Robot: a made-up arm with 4 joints.
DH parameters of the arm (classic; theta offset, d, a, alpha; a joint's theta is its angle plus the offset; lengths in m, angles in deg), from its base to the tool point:
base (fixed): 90 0.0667 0 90
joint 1: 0 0.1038 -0.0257 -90
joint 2: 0 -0.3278 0.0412 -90
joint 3: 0 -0.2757 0.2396 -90
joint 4: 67.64 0 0.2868 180
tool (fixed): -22.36 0.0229 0 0
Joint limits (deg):
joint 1: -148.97..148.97
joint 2: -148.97..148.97
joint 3: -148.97..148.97
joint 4: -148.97..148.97
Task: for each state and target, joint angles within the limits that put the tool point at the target. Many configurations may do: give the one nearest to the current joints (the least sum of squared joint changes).
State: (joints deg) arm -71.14 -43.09 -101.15 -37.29
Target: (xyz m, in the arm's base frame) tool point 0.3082 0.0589 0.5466
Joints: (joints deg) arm -87.57 -48.49 -111.77 -24.06
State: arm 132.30 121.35 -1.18 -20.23
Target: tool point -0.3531 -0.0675 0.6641
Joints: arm 134.93 92.80 10.09 -9.97
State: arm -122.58 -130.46 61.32 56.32
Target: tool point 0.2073 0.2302 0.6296
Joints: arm -146.94 -87.25 56.75 67.30
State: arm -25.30 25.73 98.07 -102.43
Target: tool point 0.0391 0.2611 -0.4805
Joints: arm 14.18 21.70 70.77 -147.43
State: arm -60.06 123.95 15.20 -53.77
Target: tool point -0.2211 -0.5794 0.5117
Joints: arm -103.83 148.97 46.46 -95.81
